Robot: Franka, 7 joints.
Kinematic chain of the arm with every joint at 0, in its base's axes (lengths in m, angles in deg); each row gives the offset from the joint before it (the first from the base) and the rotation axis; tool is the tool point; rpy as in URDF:
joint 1: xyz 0 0 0.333 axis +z
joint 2: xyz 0 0 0 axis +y
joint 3: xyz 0 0 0.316 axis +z
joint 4: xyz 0.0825 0 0 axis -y
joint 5: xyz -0.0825 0 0.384 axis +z
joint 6: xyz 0 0 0 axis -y
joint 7: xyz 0.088 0 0 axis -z
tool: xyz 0 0 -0.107 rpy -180 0 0
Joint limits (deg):
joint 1: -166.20..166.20
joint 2: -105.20..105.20
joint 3: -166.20..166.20
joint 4: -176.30..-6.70
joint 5: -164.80..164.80
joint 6: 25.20..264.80
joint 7: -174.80..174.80
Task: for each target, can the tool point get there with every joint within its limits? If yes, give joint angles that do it. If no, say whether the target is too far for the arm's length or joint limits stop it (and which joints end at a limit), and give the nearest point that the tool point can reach.
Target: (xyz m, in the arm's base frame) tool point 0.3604 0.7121 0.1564
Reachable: yes | joints 48.37 82.38 41.86 -54.32 16.70 197.63 136.11
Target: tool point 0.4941 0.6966 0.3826
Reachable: yes | joints 52.41 70.00 6.53 -27.40 114.65 138.16 107.07
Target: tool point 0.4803 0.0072 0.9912
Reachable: yes | joints -76.31 12.40 88.38 -62.70 -44.19 172.03 -28.92
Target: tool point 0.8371 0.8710 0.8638
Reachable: no: too far | nearest point 0.5442 0.5663 0.6781 | short by 0.462 m
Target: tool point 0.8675 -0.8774 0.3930
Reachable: no: too far | nearest point 0.6025 -0.6093 0.3747 | short by 0.377 m
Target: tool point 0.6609 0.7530 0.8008
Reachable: no: too far | nearest point 0.5128 0.5842 0.6959 | short by 0.248 m
